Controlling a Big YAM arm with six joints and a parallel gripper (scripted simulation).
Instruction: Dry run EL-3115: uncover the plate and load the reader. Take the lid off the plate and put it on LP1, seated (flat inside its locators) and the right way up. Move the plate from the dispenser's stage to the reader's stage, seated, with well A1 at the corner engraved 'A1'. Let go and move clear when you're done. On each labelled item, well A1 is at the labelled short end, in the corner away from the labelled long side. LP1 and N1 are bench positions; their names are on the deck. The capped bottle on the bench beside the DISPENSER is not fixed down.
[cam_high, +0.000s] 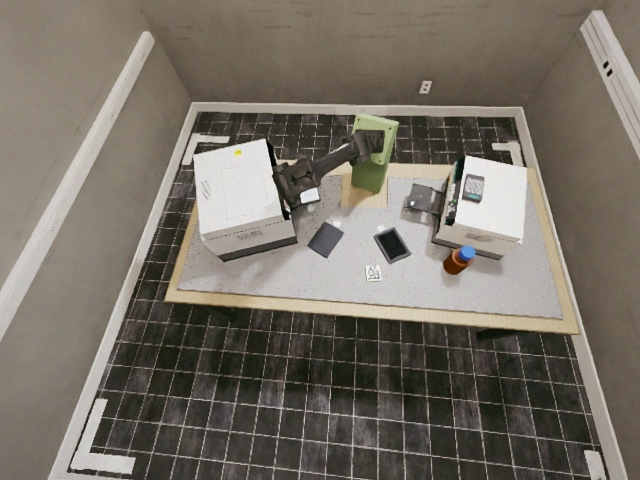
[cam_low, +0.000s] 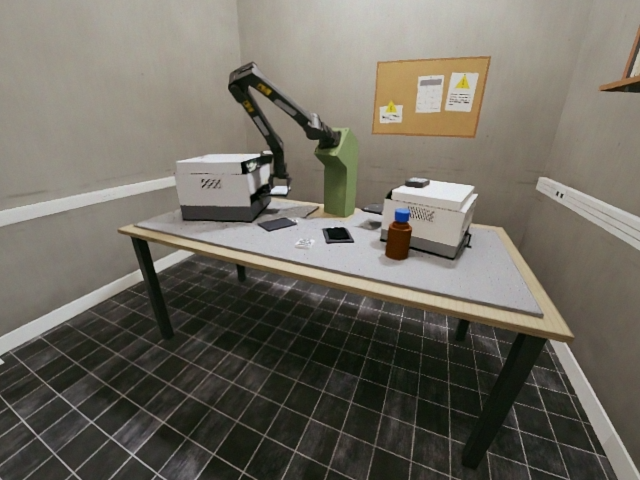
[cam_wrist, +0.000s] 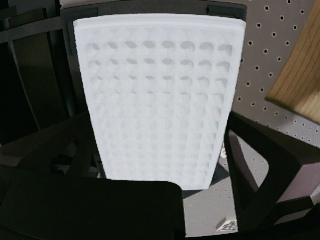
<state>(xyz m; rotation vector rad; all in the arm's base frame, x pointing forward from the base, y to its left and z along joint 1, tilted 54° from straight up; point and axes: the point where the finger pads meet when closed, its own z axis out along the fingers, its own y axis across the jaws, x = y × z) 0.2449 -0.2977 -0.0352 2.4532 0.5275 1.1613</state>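
Right now my hand is right at the white well plate. The rest, counted from my hand: brown capped bottle (33 cm ahead, 69 cm to the left, 2 cm below); then dark flat lid (23 cm ahead, 42 cm to the left, 11 cm below).
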